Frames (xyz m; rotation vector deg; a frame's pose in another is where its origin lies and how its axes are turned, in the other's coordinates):
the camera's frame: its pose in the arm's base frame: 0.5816 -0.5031 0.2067 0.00 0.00 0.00
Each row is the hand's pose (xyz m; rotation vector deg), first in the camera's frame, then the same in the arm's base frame.
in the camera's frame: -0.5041 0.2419 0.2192 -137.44 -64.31 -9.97
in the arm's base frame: 0.0775 -0.2612 0.4259 -137.44 -64.31 -9.97
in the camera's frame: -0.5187 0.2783 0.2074 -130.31 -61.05 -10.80
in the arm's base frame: 0.0629 -0.2248 0.4141 -130.31 -61.05 -10.80
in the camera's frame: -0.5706 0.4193 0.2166 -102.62 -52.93 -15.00
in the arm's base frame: 0.0110 -0.0838 0.4233 -102.62 -52.93 -15.00
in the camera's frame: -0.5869 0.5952 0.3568 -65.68 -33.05 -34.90
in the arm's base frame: -0.0053 0.0921 0.5635 -65.68 -33.05 -34.90
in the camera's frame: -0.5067 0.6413 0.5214 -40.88 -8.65 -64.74
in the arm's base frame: 0.0749 0.1382 0.7281 -40.88 -8.65 -64.74
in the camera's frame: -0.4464 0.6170 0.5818 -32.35 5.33 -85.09
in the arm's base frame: 0.1352 0.1139 0.7885 -32.35 5.33 -85.09
